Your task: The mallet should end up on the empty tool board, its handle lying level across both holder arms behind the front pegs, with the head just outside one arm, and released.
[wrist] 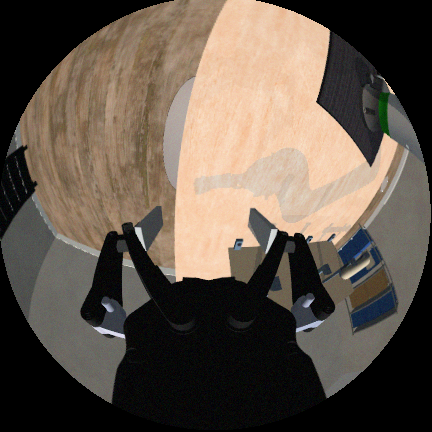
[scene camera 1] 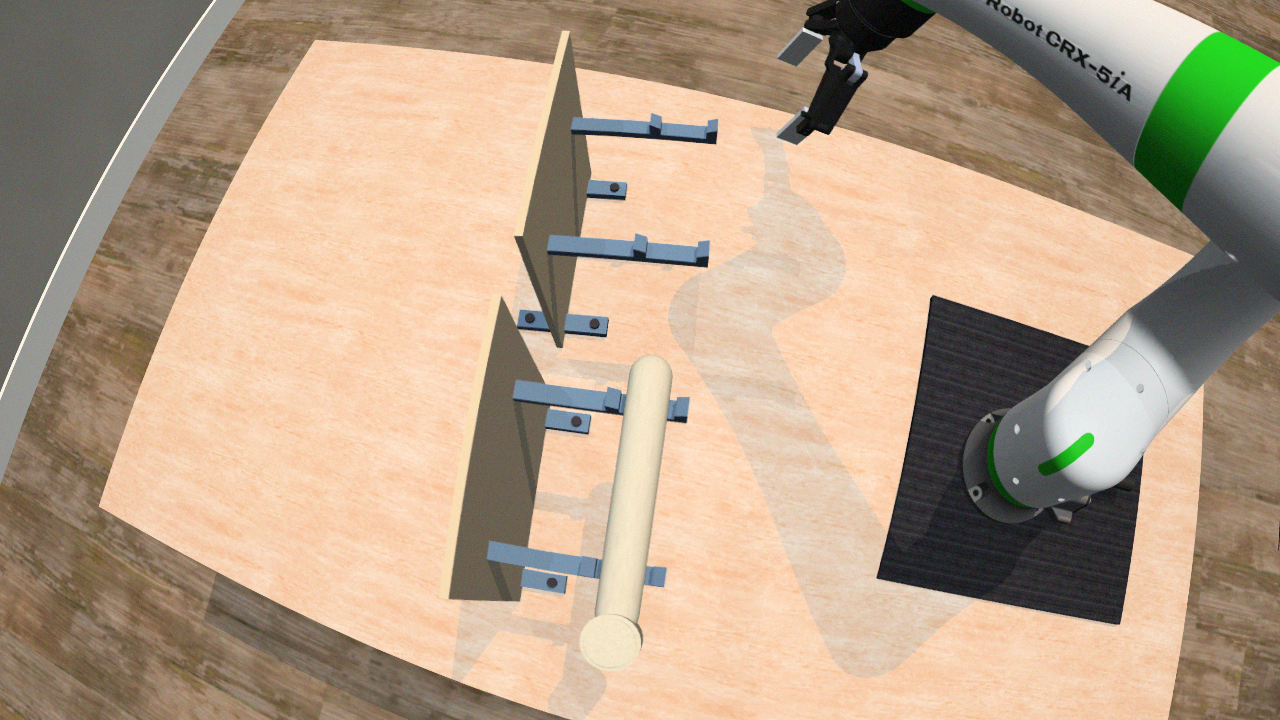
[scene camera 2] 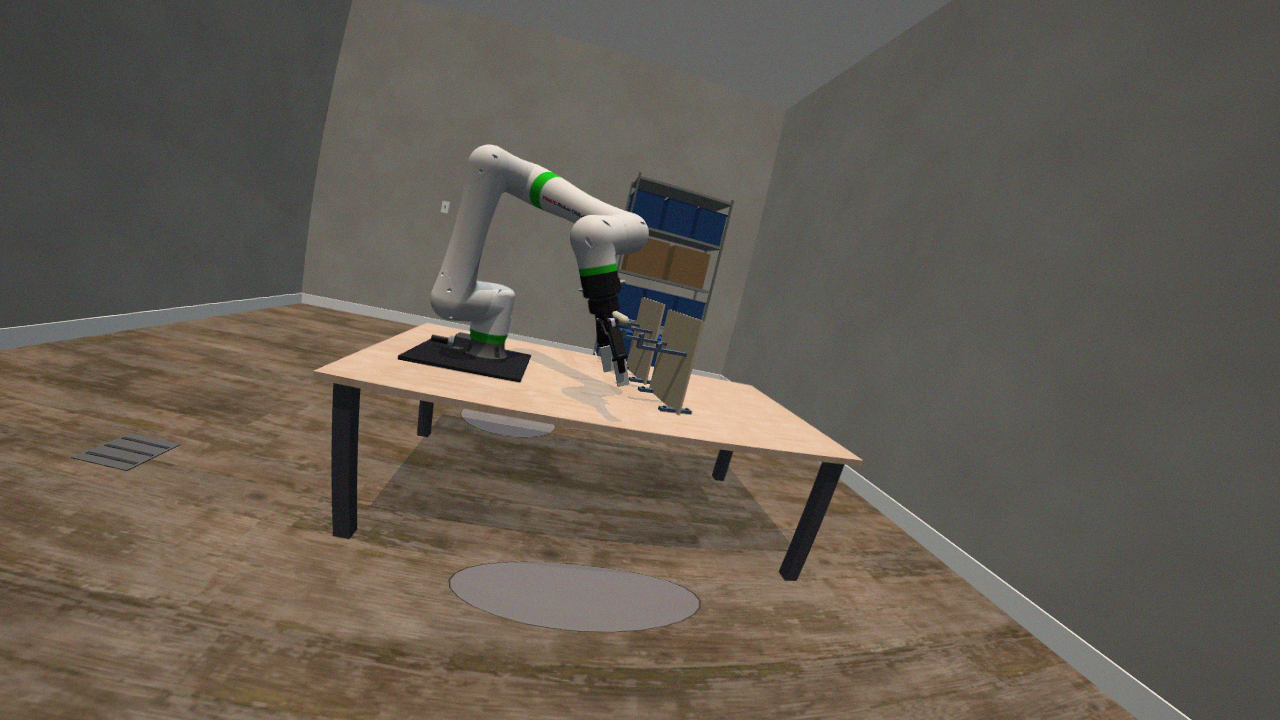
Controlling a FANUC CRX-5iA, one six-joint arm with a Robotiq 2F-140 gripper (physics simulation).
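Seen in the pictures: gripper, fingertip midpoint: (wrist: 205, 216) (scene camera 1: 787, 98) (scene camera 2: 615, 377); arm's base, link origin: (scene camera 1: 1008, 466) (scene camera 2: 484, 356).
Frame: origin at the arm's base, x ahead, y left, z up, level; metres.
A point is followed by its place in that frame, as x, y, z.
The pale wooden mallet (scene camera 1: 635, 483) {0.438, 0.168, 0.227} (scene camera 2: 621, 317) {0.442, 0.060, 0.219} (wrist: 356, 266) {0.427, 0.122, 0.211} lies across both blue holder arms of one upright tool board (scene camera 1: 487, 501) {0.557, 0.221, 0.218}, between the rear and front pegs. Its round head (scene camera 1: 610, 641) {0.417, 0.305, 0.250} is just outside the lower arm in scene camera 1. The empty tool board (scene camera 1: 554, 197) {0.605, -0.093, 0.189} (scene camera 2: 675, 380) {0.621, -0.177, 0.082} (wrist: 245, 265) {0.624, -0.195, 0.065} stands beside it; its upper arm (scene camera 1: 617, 127) {0.573, -0.204, 0.177} and lower arm (scene camera 1: 626, 250) {0.518, -0.058, 0.178} are bare. My gripper (scene camera 1: 796, 86) {0.401, -0.368, 0.102} (scene camera 2: 614, 368) {0.401, -0.368, 0.102} (wrist: 205, 216) {0.401, -0.368, 0.102} is open and empty, beyond the peg ends of the empty board's arms in scene camera 1, apart from board and mallet.
Both boards stand on blue feet on the wooden table (scene camera 1: 268, 268) {1.058, 0.007, -0.009}. The robot base stands on a black mat (scene camera 1: 921, 519) {0.109, 0.092, -0.002} (scene camera 2: 429, 358) {-0.138, -0.169, 0.003} (wrist: 345, 90) {0.055, -0.129, 0.001}. The arm casts a shadow on the table beside the holder arms. A shelf rack (scene camera 2: 684, 192) with bins stands behind the table.
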